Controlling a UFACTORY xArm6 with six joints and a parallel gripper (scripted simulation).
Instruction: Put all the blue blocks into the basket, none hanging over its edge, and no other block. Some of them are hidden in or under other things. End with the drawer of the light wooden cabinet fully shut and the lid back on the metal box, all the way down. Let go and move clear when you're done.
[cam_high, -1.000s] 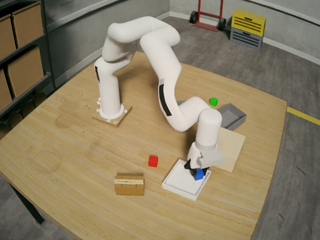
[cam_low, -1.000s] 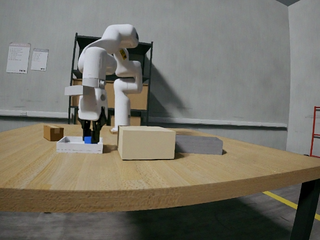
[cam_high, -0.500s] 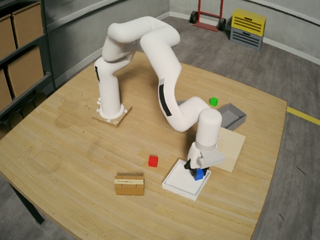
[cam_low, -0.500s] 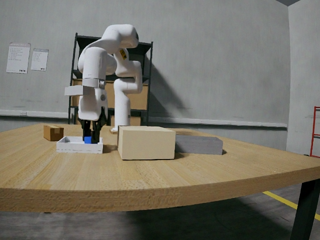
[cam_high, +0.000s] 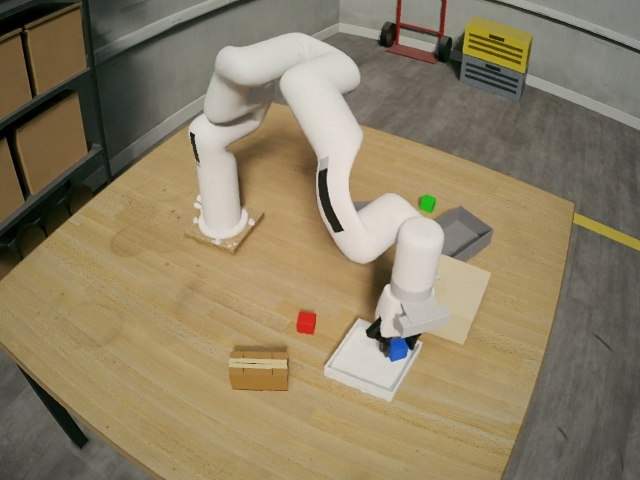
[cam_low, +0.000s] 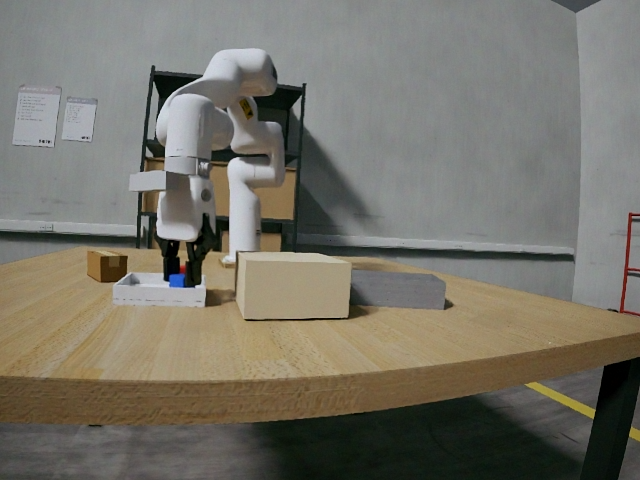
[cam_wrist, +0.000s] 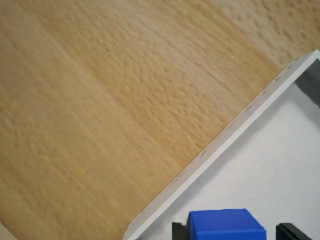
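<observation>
Now: hand 30 mm past the white basket, 40 mm to the left of it and 40 mm above it. Round my hand: red block 190 mm behind, 30 mm to the right, 30 mm below; then light wooden cabinet 20 mm ahead, 170 mm to the left, 10 mm below; then cardboard box 190 mm behind, 190 mm to the right, 10 mm below.
</observation>
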